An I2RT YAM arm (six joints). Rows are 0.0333 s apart.
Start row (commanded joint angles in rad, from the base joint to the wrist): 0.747 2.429 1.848 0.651 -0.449 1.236
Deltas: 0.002 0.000 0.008 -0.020 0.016 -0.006; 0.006 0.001 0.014 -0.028 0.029 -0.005; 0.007 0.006 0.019 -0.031 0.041 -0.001; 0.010 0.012 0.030 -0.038 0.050 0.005; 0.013 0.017 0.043 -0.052 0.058 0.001; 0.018 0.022 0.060 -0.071 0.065 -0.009; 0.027 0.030 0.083 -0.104 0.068 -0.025; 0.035 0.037 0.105 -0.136 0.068 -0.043; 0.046 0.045 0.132 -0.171 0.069 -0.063
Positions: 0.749 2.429 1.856 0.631 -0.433 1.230; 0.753 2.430 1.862 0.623 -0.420 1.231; 0.754 2.435 1.867 0.620 -0.408 1.235; 0.757 2.441 1.878 0.613 -0.399 1.241; 0.760 2.446 1.891 0.599 -0.391 1.237; 0.765 2.451 1.908 0.580 -0.384 1.227; 0.774 2.459 1.931 0.547 -0.381 1.211; 0.782 2.466 1.953 0.515 -0.381 1.193; 0.793 2.474 1.980 0.480 -0.380 1.173
